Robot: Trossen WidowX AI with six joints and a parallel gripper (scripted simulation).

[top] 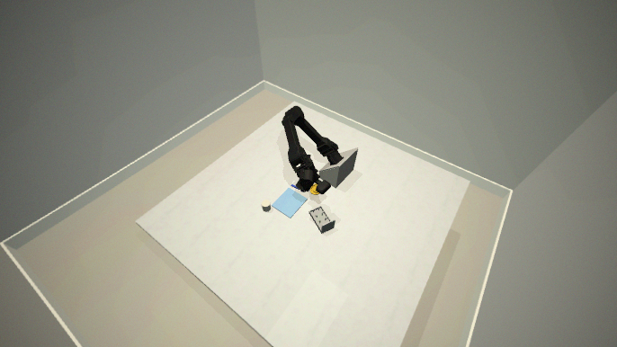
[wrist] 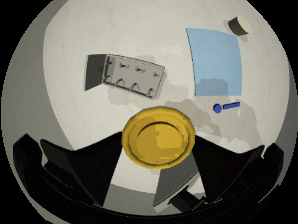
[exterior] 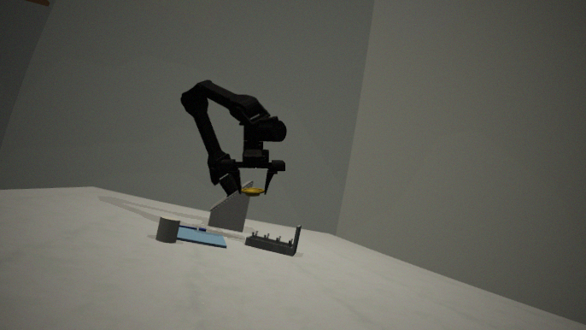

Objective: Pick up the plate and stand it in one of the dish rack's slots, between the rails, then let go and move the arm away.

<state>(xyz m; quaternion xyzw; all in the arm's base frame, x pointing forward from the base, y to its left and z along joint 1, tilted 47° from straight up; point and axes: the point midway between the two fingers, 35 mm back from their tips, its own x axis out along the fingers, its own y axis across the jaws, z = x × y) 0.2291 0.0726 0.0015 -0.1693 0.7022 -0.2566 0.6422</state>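
Now: gripper tip 120 mm above the dish rack, 80 mm to the right of it and 50 mm short of it. The rest, counted from my gripper tip: yellow plate: 10 mm above; cylinder cup: 190 mm ahead, 180 mm to the right, 110 mm below; light blue mat: 140 mm below, 120 mm to the right, 80 mm ahead.
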